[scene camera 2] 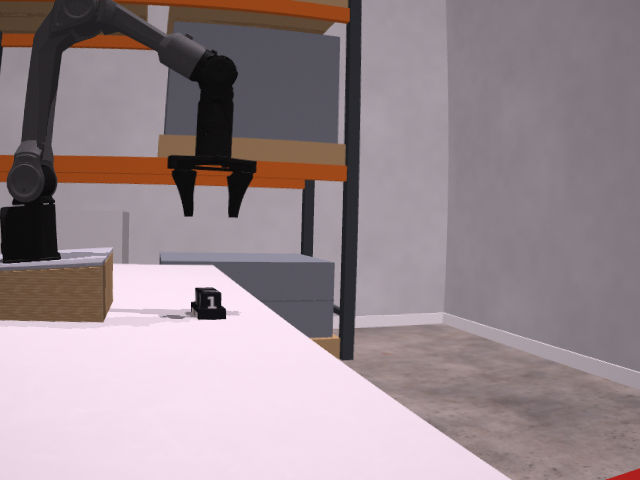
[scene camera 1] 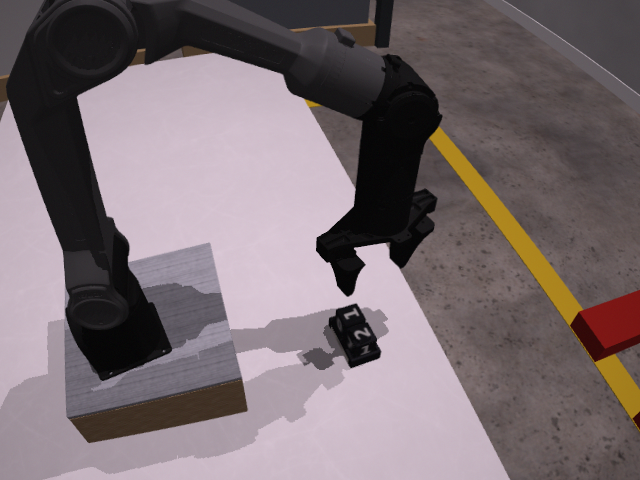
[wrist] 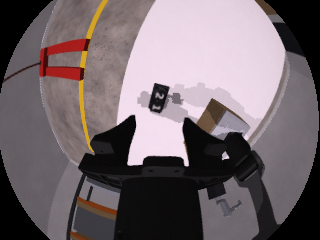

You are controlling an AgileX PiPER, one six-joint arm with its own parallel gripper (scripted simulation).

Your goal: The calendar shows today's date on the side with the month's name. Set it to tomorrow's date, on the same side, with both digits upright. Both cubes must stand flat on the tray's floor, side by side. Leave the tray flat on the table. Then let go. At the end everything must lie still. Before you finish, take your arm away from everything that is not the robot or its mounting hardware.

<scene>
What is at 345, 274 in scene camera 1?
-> My gripper.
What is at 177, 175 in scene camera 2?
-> My gripper.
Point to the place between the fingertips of my gripper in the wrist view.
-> At 159, 121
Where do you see a cube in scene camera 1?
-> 360, 339
</scene>
